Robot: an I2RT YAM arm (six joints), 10 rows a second.
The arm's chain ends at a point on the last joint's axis. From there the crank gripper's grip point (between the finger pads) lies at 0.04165 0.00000 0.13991 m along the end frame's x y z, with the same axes.
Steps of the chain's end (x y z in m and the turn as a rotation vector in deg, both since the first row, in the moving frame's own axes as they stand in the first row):
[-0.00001, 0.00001, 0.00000, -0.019, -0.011, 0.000]
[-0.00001, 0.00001, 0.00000, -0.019, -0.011, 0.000]
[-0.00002, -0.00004, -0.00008, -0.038, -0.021, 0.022]
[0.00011, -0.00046, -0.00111, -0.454, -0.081, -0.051]
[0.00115, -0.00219, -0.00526, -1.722, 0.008, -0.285]
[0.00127, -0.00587, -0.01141, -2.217, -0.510, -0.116]
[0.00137, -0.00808, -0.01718, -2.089, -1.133, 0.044]
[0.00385, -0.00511, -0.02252, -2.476, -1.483, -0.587]
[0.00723, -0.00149, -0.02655, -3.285, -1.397, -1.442]
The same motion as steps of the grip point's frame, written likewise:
[-0.00004, 0.00006, 0.00001, -0.019, -0.011, 0.000]
[-0.00004, 0.00006, 0.00001, -0.019, -0.011, 0.000]
[-0.00007, 0.00007, -0.00006, -0.038, -0.021, 0.022]
[-0.00009, 0.00061, -0.00106, -0.454, -0.081, -0.051]
[0.00118, 0.00181, -0.00533, -1.722, 0.008, -0.285]
[0.00003, -0.00053, -0.01115, -2.217, -0.510, -0.116]
[-0.00141, -0.00293, -0.01648, -2.089, -1.133, 0.044]
[0.00025, 0.00055, -0.02161, -2.476, -1.483, -0.587]
[0.00390, 0.00555, -0.02578, -3.285, -1.397, -1.442]

